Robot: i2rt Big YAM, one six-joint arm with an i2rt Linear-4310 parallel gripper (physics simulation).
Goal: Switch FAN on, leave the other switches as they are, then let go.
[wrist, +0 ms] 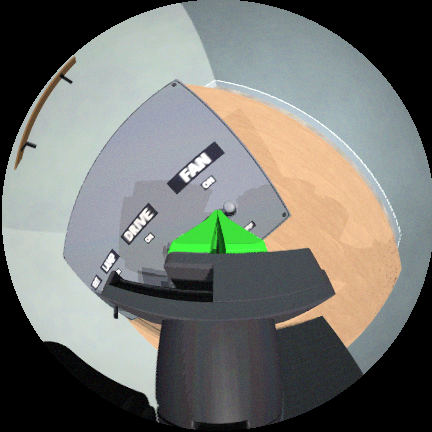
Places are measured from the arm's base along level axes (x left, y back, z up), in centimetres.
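Pixels of known places: gripper, fingertip midpoint: (217, 214).
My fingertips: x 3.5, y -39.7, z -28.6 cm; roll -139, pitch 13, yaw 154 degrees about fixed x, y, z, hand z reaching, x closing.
Behind a point stands the place of what it marks.
The grey switch panel (145, 130) {x 6.7, y -53.9, z -25.4 cm} fills the left and middle of the wrist view. The FAN label (195, 167) {x 3.5, y -46.6, z -29.5 cm} is near its upper right, with a small ON label (208, 182) {x 3.0, y -44.3, z -30.6 cm} below it. The FAN switch lever (229, 208) {x 2.1, y -39.6, z -27.9 cm} shows as a short grey rounded end right beside the green fingertips; its base is not clearly visible, and whether they touch cannot be told. My gripper (217, 214) {x 3.5, y -39.7, z -28.6 cm} is shut and empty, its tips at the lever's left side. The DRIVE label (139, 223) {x 14.6, y -44.1, z -29.4 cm} and LAMP label (109, 261) {x 26.4, y -41.6, z -29.4 cm} lie to the lower left. The DRIVE lever is hidden by the gripper.
A wooden table top (320, 175) {x -20.1, y -39.1, z -42.2 cm} extends right of the panel. A small dark lever (116, 312) {x 36.2, y -30.4, z -30.4 cm} sticks out at the panel's lower left edge. A brown rail with black pegs (39, 110) is at the far left. A partly hidden label (249, 227) {x 1.0, y -36.9, z -34.7 cm} is right of the fingers.
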